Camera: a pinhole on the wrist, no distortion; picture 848 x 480 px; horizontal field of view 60.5 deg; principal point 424.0 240.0 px. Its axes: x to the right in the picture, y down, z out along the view. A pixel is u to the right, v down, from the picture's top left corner.
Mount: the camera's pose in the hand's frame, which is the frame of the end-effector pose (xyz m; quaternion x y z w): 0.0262 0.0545 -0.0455 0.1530 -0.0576 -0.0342 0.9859
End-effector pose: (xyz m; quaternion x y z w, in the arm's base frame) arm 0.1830 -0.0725 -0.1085 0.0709 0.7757 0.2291 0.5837
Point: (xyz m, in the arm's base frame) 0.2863 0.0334 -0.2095
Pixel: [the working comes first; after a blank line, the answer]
In the camera's frame: 0.0912 0.0422 0.1802

792 410
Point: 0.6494 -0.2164 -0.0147
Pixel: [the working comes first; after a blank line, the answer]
In the camera's frame: -0.2416 -0.0894 0.5029

75 111
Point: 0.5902 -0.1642 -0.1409
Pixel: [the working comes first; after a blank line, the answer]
In the camera's frame: -0.0963 -0.0862 0.4709

275 107
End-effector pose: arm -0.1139 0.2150 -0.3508 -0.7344 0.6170 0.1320 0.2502
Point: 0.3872 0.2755 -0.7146
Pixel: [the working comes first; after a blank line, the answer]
In the camera's frame: 0.2919 -0.3057 0.5325

outside the picture
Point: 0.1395 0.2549 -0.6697
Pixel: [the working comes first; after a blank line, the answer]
In the camera's frame: 0.2088 -0.1096 0.3968

806 39
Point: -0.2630 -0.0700 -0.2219
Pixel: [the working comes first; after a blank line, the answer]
In the camera's frame: 0.0850 0.0269 -0.2621

behind the camera
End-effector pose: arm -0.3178 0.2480 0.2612 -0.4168 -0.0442 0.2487 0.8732
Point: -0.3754 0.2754 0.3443
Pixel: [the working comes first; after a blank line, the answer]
In the camera's frame: -0.0530 -0.0379 0.1608

184 69
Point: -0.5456 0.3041 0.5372
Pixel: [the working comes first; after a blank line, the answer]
In the camera's frame: -0.1864 -0.0454 0.3825

70 154
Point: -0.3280 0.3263 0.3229
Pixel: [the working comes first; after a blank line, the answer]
In the camera's frame: 0.0133 -0.0090 0.1533

487 197
